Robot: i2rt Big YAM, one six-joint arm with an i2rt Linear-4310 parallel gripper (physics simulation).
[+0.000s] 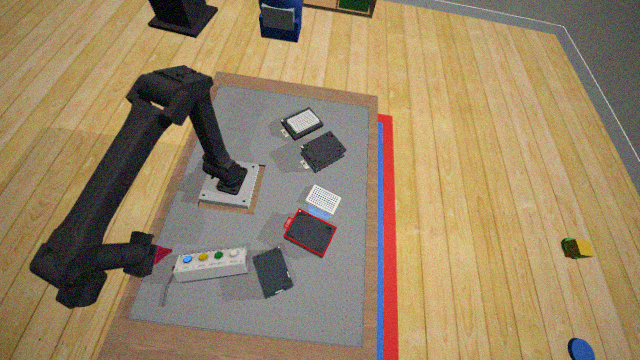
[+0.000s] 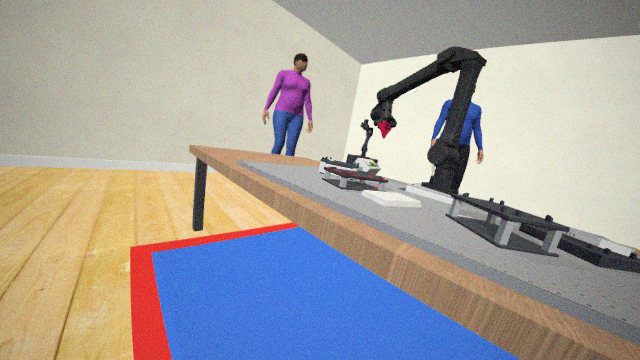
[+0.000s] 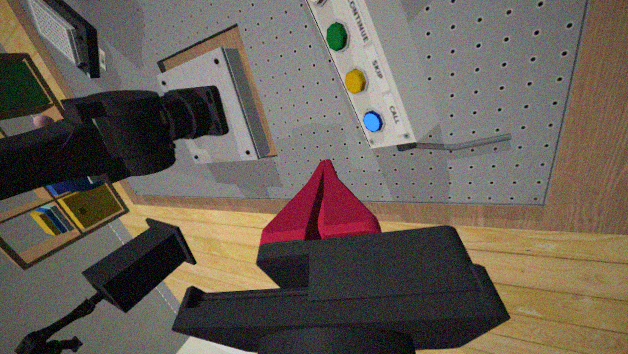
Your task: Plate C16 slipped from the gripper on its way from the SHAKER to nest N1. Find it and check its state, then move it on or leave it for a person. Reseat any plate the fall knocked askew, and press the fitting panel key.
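Frame: origin at the arm's base, x ahead, y left, z up, level; metres.
Where they show: gripper, between the fingertips: (image 1: 171,250) (image 2: 383,138) (image 3: 327,166); arm's base, origin of its link: (image 1: 232,179) (image 2: 439,190) (image 3: 201,111).
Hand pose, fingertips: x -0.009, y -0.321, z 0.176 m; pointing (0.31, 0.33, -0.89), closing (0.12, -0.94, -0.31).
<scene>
Each offset is from my fingertips to the top centre of the thing. "spot": to the spot under its first point.
My gripper (image 1: 171,250) (image 2: 384,137) (image 3: 327,166) is shut and empty, raised near the panel's blue-key end. The white key panel {dx +0.075, dy +0.000, dz -0.117 m} (image 1: 212,270) (image 3: 367,60) has a blue CALL key {dx -0.002, dy -0.010, dz -0.129 m} (image 1: 187,259) (image 3: 372,121), a yellow SKIP key {dx +0.043, dy +0.011, dz -0.126 m} (image 1: 203,257) (image 3: 355,81), a green CONTINUE key {dx +0.089, dy +0.030, dz -0.126 m} (image 1: 218,255) (image 3: 336,36) and a white key. A white well plate {dx +0.384, dy +0.349, dz -0.186 m} (image 1: 324,198) (image 2: 392,198) lies on the mat beside the red-rimmed stand (image 1: 311,232) (image 2: 355,174); a pale blue patch shows between them. Another white plate {dx +0.200, dy +0.691, dz -0.154 m} (image 1: 302,121) (image 3: 55,31) sits in a black holder. No plate name is readable.
A raised black stand (image 1: 323,151) (image 2: 510,210) is beside the black holder. A dark flat-topped unit {spot: dx +0.282, dy +0.026, dz -0.146 m} (image 1: 273,272) is right of the panel. The arm's base plate (image 1: 225,200) (image 3: 200,150) and a cable {spot: dx -0.049, dy -0.124, dz -0.193 m} (image 1: 165,292) (image 3: 460,145) are nearby. Two people (image 2: 292,95) (image 2: 472,122) stand beyond the table.
</scene>
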